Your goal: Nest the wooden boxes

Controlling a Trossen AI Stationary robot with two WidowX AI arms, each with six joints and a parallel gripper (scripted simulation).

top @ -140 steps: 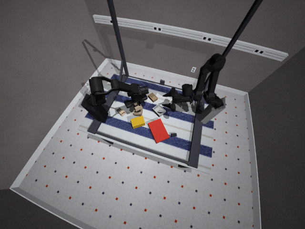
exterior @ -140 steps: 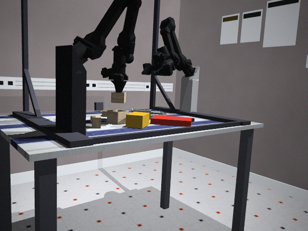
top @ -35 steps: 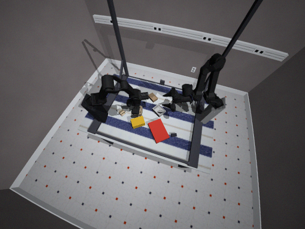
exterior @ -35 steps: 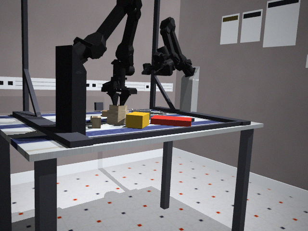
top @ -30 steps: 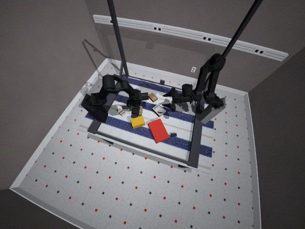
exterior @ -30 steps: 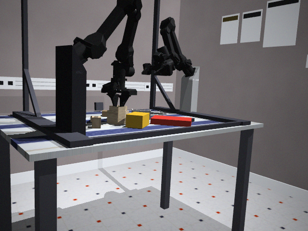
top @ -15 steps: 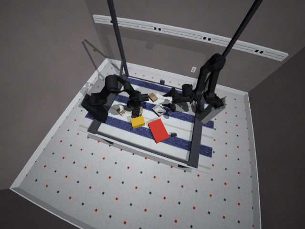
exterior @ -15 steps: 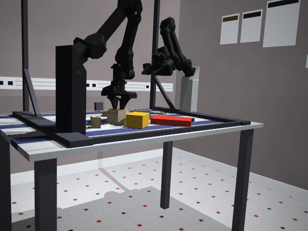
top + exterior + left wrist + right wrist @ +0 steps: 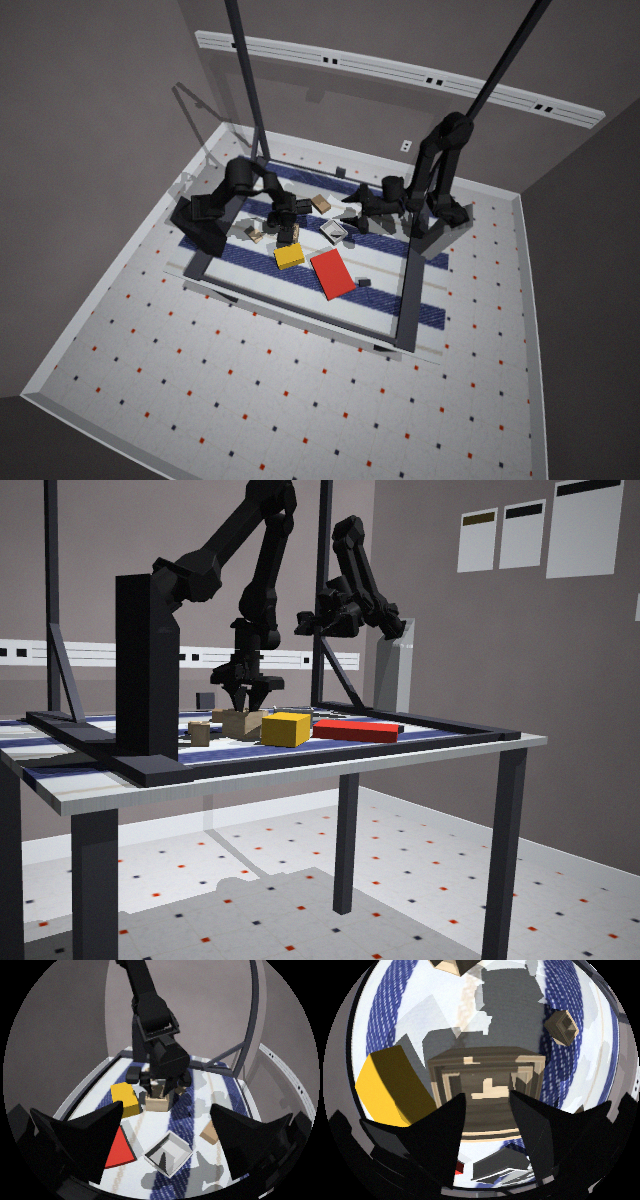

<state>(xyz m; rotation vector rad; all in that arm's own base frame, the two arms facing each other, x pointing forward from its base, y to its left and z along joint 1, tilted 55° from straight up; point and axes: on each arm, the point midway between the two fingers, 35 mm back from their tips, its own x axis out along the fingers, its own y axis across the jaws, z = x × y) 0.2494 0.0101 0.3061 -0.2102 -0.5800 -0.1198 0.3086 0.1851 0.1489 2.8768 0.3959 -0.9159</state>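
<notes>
The medium wooden box lies 5 cm below my right hand. Round my right hand: white box (1 cm behind, 20 cm to the left, 5 cm below); then tiny wooden box (10 cm behind, 6 cm to the right, 7 cm below); then brown block (17 cm behind, 14 cm to the left, 6 cm below).
</notes>
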